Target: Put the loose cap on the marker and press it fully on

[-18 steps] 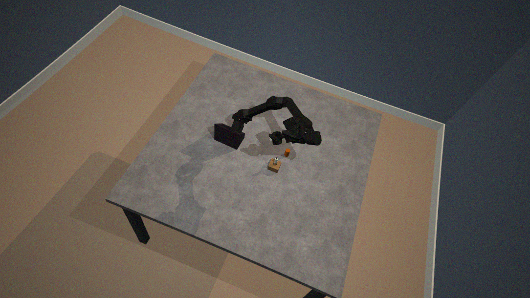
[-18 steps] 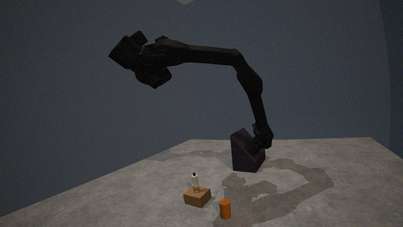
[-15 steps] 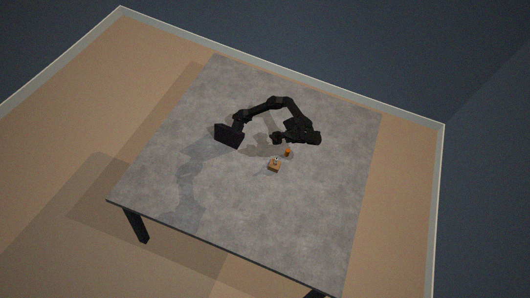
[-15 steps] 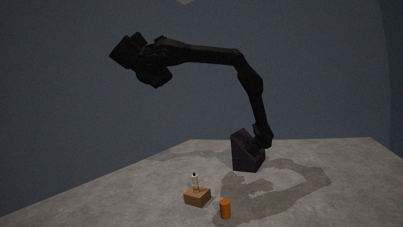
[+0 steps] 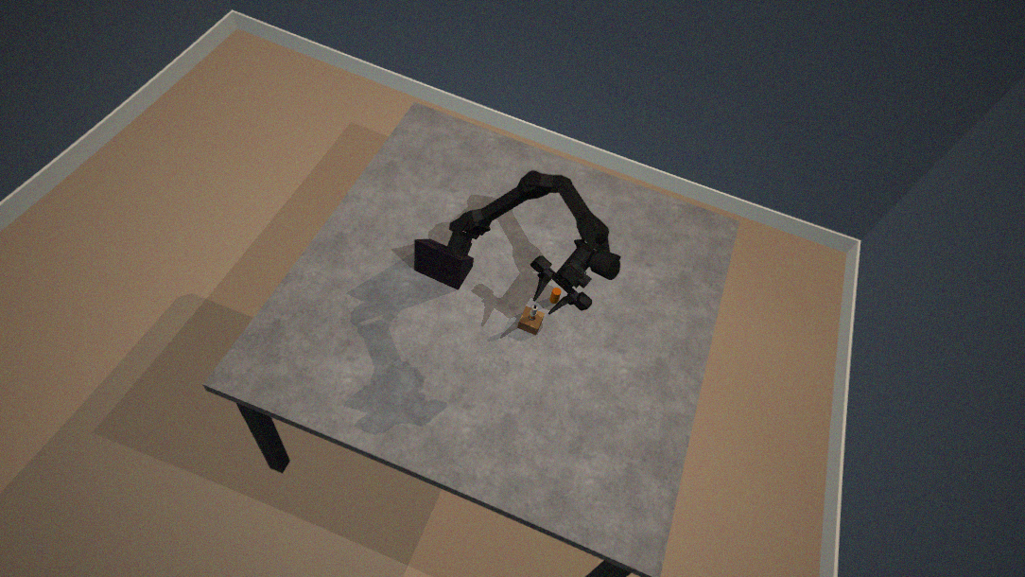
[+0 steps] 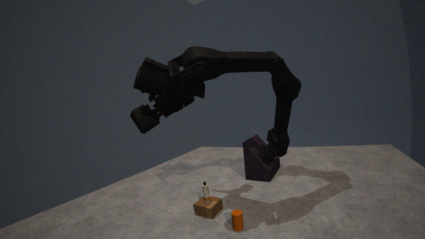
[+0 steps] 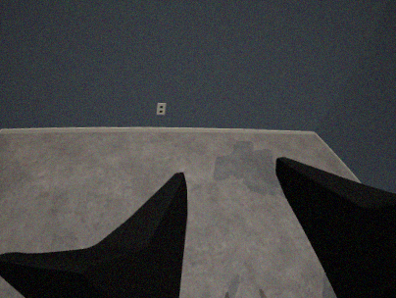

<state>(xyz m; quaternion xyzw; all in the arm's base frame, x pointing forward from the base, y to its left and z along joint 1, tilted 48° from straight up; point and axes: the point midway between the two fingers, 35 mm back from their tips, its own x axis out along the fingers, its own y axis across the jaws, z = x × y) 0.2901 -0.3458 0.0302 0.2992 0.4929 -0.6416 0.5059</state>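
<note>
Now: the orange cap 28 cm below my gripper tip, 25 cm to the left of it and 3 cm ahead of it.
</note>
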